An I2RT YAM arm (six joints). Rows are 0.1 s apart.
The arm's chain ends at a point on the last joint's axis. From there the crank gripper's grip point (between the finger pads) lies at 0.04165 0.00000 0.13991 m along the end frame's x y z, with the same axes.
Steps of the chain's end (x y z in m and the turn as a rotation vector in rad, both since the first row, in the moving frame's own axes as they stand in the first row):
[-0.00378 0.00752 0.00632 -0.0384 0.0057 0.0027]
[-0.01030 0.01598 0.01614 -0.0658 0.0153 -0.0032]
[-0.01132 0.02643 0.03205 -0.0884 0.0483 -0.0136]
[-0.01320 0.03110 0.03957 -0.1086 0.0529 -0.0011]
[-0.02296 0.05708 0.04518 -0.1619 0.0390 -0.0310]
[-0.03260 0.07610 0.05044 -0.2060 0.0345 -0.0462]
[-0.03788 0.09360 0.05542 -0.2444 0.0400 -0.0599]
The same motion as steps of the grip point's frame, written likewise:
[-0.00299 0.01300 0.00598 -0.0384 0.0057 0.0027]
[-0.00815 0.02502 0.01519 -0.0658 0.0153 -0.0032]
[-0.00454 0.03808 0.02936 -0.0884 0.0483 -0.0136]
[-0.00587 0.04609 0.03635 -0.1086 0.0529 -0.0011]
[-0.01723 0.07812 0.04173 -0.1619 0.0390 -0.0310]
[-0.02722 0.10253 0.04617 -0.2060 0.0345 -0.0462]
[-0.03143 0.12459 0.04981 -0.2444 0.0400 -0.0599]

